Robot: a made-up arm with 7 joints. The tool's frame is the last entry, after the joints. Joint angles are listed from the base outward.
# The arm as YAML. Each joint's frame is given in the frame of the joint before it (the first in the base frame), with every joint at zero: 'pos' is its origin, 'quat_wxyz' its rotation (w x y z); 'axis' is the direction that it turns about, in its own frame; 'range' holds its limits. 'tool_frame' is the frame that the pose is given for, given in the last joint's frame.
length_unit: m
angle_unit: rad
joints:
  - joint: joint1
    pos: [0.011, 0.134, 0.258]
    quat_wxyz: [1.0, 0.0, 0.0, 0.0]
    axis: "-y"
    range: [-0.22, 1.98]
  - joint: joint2
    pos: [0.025, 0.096, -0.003]
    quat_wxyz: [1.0, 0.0, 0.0, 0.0]
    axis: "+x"
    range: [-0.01, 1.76]
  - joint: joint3
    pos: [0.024, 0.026, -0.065]
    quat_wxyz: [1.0, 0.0, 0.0, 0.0]
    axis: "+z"
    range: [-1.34, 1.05]
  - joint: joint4
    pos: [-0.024, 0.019, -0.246]
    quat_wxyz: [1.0, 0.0, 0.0, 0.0]
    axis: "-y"
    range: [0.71, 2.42]
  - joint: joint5
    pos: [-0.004, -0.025, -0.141]
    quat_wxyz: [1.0, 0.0, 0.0, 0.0]
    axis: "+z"
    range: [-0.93, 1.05]
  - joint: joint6
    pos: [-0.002, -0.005, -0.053]
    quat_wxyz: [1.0, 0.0, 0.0, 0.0]
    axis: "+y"
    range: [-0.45, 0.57]
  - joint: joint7
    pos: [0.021, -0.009, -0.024]
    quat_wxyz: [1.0, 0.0, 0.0, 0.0]
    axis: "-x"
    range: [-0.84, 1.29]
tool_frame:
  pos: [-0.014, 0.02, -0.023]
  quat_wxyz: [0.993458, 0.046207, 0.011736, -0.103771]
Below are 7 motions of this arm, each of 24 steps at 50 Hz.
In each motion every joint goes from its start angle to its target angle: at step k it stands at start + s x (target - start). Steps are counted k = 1, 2, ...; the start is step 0. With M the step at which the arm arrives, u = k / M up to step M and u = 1 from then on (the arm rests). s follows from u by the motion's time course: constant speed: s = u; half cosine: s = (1 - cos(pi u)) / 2; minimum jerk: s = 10 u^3 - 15 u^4 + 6 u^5.
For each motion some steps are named. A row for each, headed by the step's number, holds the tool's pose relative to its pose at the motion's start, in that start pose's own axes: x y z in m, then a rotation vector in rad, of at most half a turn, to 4 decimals.
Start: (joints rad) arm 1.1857 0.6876 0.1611 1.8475 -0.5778 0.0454 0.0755
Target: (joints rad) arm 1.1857 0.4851 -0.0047 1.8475 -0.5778 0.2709 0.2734
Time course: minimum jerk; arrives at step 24
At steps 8, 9, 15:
8: 0.0094 -0.0149 0.0021 -0.0742 0.0255 0.0475
9: 0.0125 -0.0194 0.0029 -0.0975 0.0327 0.0625
15: 0.0364 -0.0492 0.0082 -0.2589 0.0735 0.1669

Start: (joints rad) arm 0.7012 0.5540 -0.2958 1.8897 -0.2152 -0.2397 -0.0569
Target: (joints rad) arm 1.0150 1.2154 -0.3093 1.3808 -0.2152 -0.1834 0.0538
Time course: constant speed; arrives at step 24
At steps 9, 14, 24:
9: -0.0553 0.0679 -0.0083 -0.1572 0.1283 -0.2842
14: -0.0782 0.1190 -0.0102 -0.2147 0.2225 -0.4465
24: -0.0961 0.2443 -0.0044 -0.2606 0.4577 -0.7654

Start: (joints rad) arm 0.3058 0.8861 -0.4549 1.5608 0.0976 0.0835 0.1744
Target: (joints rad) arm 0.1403 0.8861 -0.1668 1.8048 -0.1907 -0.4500 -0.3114
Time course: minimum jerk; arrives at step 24
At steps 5, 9, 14, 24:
5: 0.0035 0.0022 0.0027 0.0502 -0.0342 -0.0173
9: 0.0145 0.0087 0.0126 0.2122 -0.1486 -0.0686
14: 0.0325 0.0175 0.0343 0.4901 -0.3654 -0.1416
24: 0.0464 0.0221 0.0572 0.7208 -0.5793 -0.1877

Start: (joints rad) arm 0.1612 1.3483 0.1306 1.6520 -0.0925 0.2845 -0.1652
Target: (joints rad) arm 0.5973 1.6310 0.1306 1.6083 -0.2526 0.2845 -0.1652
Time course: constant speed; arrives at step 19
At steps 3, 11, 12, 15, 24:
3: -0.0027 0.0295 -0.0109 0.0855 -0.0011 -0.0473
11: -0.0117 0.1124 -0.0252 0.3115 0.0190 -0.1774
12: -0.0130 0.1229 -0.0254 0.3394 0.0238 -0.1940
15: -0.0169 0.1547 -0.0238 0.4225 0.0416 -0.2441
24: -0.0226 0.1966 -0.0167 0.5314 0.0726 -0.3114

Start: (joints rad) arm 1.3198 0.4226 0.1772 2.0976 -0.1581 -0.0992 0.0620
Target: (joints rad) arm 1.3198 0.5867 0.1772 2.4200 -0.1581 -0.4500 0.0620
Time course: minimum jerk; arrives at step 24
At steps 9, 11, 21, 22, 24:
9: 0.0230 0.0158 -0.0017 0.0276 -0.1954 -0.0296
11: 0.0354 0.0235 -0.0012 0.0397 -0.3004 -0.0439
21: 0.0817 0.0490 0.0095 0.0706 -0.7051 -0.0868
22: 0.0826 0.0494 0.0098 0.0710 -0.7131 -0.0875
24: 0.0830 0.0496 0.0100 0.0712 -0.7167 -0.0878

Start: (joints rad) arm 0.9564 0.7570 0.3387 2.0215 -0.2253 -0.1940 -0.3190
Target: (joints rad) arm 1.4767 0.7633 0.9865 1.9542 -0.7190 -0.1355 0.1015
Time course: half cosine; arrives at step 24
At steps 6, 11, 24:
6: -0.0061 0.0163 -0.0228 0.0719 -0.0350 -0.1338
11: -0.0152 0.0557 -0.0591 0.2146 -0.0346 -0.3943
24: -0.0261 0.1480 -0.0891 0.4908 0.2261 -0.8111

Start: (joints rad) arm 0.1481 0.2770 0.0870 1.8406 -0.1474 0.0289 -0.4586
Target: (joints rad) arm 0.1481 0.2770 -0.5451 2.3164 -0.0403 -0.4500 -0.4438
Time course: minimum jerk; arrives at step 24
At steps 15, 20, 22, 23, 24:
15: 0.1009 -0.0068 0.0615 -0.2586 -0.5106 0.6533
20: 0.1256 0.0067 0.0832 -0.3215 -0.6261 0.9096
22: 0.1283 0.0089 0.0857 -0.3284 -0.6386 0.9433
23: 0.1287 0.0093 0.0861 -0.3293 -0.6403 0.9482
24: 0.1287 0.0093 0.0861 -0.3295 -0.6406 0.9489

